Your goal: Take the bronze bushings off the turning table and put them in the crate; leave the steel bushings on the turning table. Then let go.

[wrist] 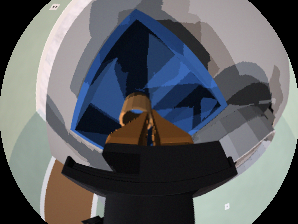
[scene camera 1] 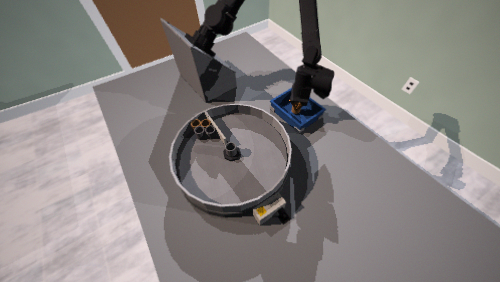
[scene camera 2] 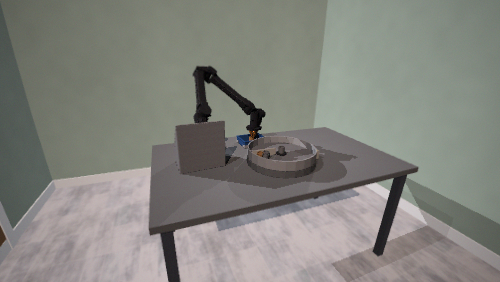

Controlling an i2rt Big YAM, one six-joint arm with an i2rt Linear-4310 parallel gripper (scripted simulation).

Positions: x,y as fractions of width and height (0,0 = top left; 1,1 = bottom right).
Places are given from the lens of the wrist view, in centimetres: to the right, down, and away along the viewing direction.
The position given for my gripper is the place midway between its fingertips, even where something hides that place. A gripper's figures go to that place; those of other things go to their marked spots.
my gripper (wrist: 0.50,0.51): 0, 0, 13
bronze bushing (wrist: 0.45,0.45): -2, -1, 12
blue crate (wrist: 0.47,0.25): -1, -7, 12
